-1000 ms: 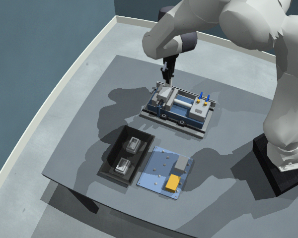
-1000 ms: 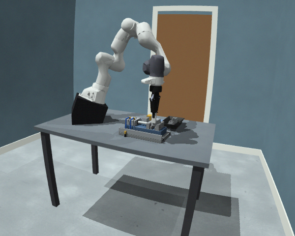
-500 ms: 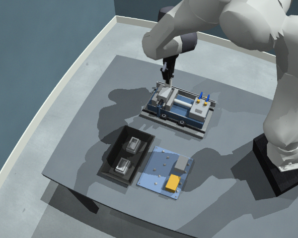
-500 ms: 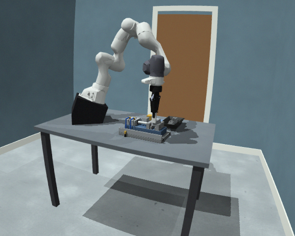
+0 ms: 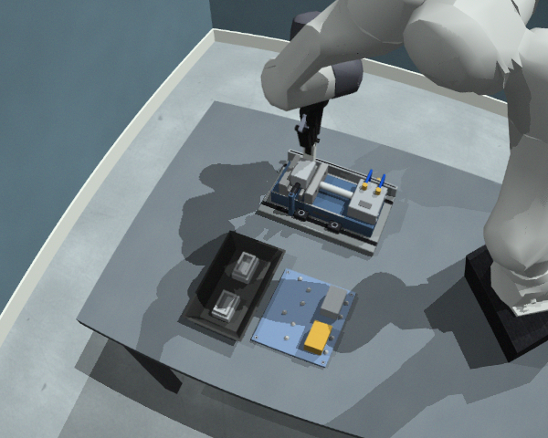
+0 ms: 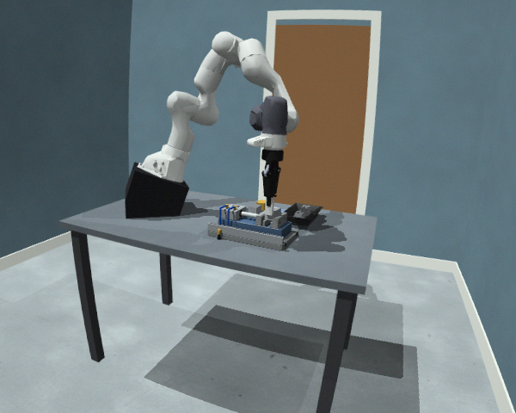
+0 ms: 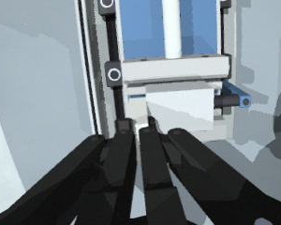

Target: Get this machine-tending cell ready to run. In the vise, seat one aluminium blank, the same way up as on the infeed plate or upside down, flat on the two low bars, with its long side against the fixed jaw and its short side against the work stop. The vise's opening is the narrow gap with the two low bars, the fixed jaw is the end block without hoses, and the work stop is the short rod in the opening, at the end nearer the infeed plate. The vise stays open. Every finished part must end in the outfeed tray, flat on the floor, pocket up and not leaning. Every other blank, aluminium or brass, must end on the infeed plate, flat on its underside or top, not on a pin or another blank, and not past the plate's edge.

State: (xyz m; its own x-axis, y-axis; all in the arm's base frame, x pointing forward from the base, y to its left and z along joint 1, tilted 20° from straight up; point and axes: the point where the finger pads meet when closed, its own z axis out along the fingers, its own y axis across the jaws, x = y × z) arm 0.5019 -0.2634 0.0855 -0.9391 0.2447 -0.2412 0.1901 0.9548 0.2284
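The fixed jaw lies 40 mm ahead of my hand, 30 mm to the left of it and 60 mm below it. Also, from my hand: vise: 60 mm behind, 50 mm to the left, 100 mm below; then vise hose block: 150 mm behind, 70 mm to the left, 60 mm below; then moving jaw: 30 mm behind, 40 mm to the left, 60 mm below.
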